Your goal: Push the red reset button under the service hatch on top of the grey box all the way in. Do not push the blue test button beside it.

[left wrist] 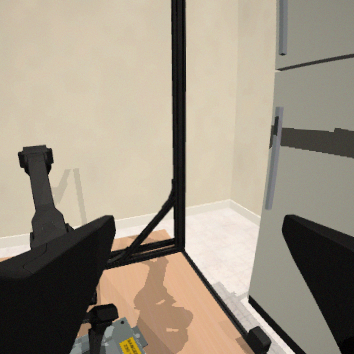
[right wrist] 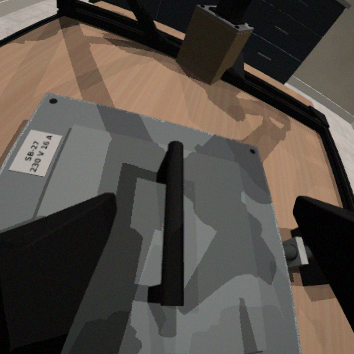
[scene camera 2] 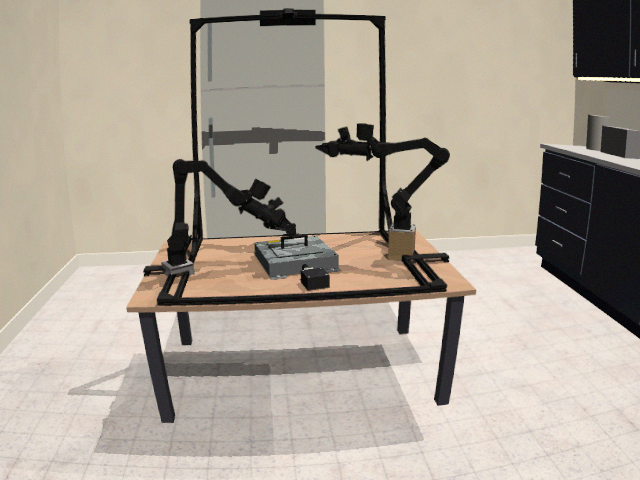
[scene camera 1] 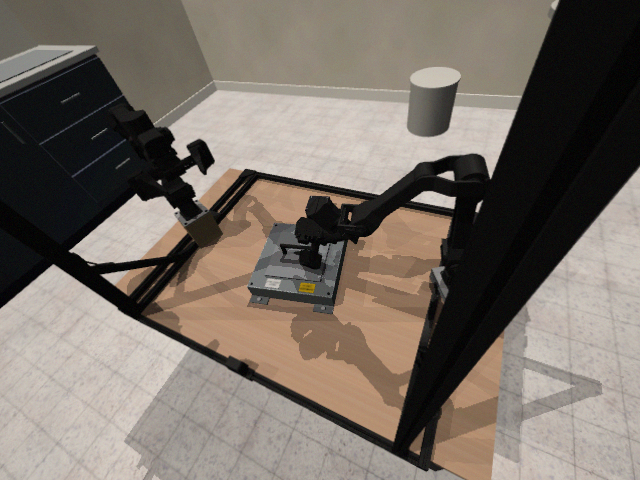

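Note:
The grey box [scene camera 1: 259, 276] [scene camera 2: 305, 266] [right wrist: 102, 120] sits mid-table. Its service hatch [scene camera 1: 281, 266] [right wrist: 90, 155] lies flat and closed, with a black bar handle [scene camera 1: 292, 246] [scene camera 2: 294, 238] [right wrist: 173, 225] on top. The red and blue buttons do not show; the hatch hides them. My right gripper [scene camera 1: 308, 245] [scene camera 2: 293, 231] [right wrist: 206, 203] is open and empty, low over the hatch. In the right wrist view the handle appears between its spread fingers. My left gripper [scene camera 1: 174, 178] [scene camera 2: 321, 147] [left wrist: 199, 223] is open and empty, high above the table and away from the box.
A small black block [scene camera 2: 315, 277] stands beside the box, joined by a short connector [right wrist: 300, 251]. White [scene camera 1: 272, 283] and yellow [scene camera 1: 307, 287] labels lie on the box's top. Black frame rails [scene camera 2: 299, 297] edge the table, and a thick black post [scene camera 1: 516, 206] rises in scene camera 1.

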